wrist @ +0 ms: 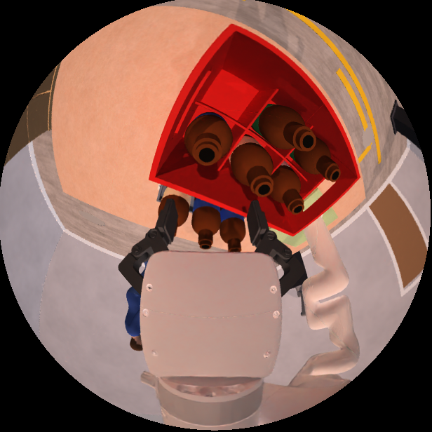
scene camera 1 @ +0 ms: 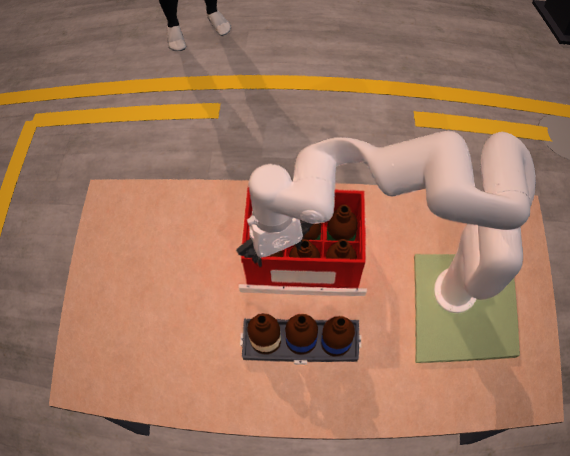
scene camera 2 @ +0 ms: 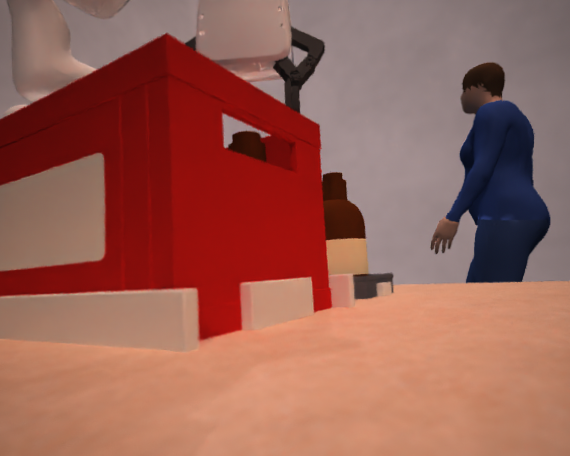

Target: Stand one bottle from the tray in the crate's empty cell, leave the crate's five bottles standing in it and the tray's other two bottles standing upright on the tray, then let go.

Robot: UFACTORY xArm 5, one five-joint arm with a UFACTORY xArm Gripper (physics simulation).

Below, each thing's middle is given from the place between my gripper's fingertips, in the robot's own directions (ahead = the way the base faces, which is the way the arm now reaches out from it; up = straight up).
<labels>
The white block [scene camera 2: 263, 304] is 7 cm ahead of my hand, 10 cm to the right of it and 18 cm below it.
</labels>
